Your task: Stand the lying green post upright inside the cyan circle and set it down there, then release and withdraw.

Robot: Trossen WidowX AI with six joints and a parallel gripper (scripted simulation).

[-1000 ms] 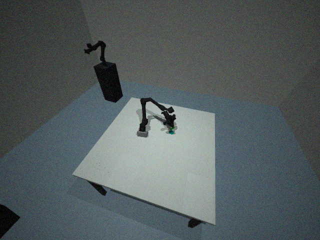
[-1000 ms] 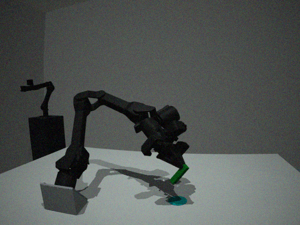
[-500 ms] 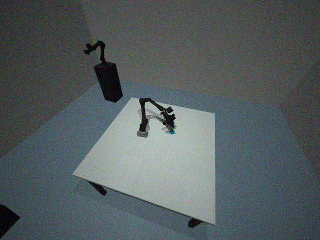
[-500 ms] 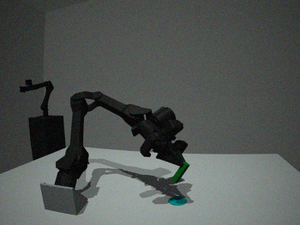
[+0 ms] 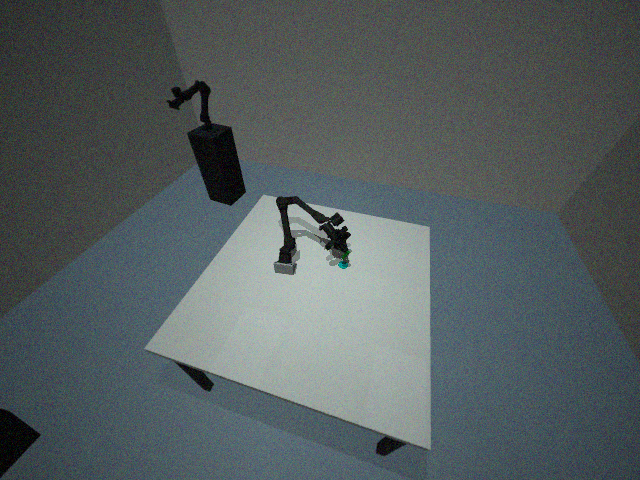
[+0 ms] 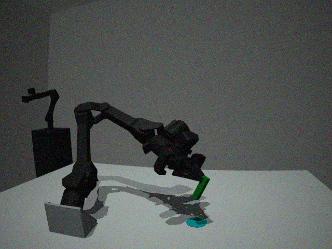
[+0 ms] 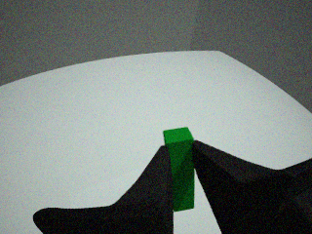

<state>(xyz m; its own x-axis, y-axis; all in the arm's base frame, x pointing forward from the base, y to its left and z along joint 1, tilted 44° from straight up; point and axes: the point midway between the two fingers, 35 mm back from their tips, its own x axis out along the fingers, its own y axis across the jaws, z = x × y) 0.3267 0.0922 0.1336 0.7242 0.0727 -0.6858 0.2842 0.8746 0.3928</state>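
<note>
My gripper tip is now 2 cm past the cyan circle, 1 cm to the right of it and 14 cm above it. From my gripper tip the other things lie so: green post (1 cm behind, 2 cm below).
</note>
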